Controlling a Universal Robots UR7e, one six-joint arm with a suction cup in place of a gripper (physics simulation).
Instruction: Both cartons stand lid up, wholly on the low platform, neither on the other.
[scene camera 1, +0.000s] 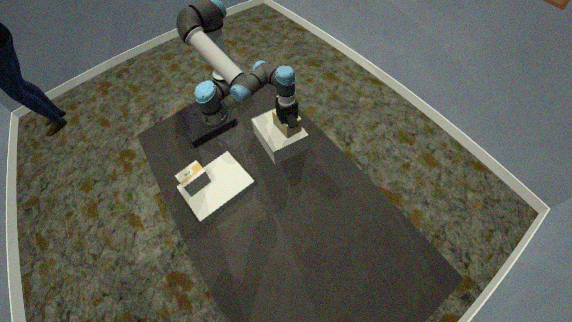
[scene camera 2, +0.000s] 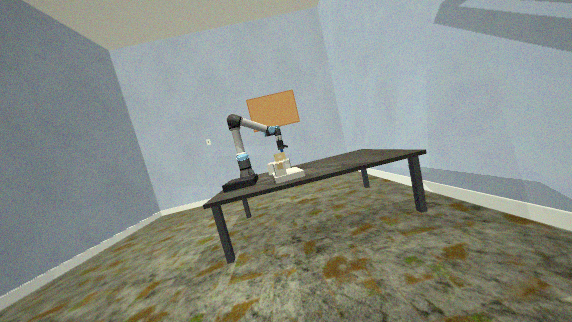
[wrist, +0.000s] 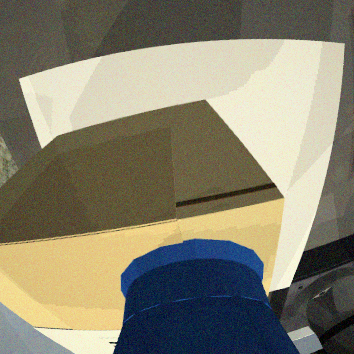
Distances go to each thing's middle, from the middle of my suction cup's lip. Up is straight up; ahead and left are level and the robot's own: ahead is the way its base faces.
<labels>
Right now my suction cup is 60 mm short of the low white platform (scene camera 1: 229, 181), 430 mm to the left of it and 200 mm above it.
</labels>
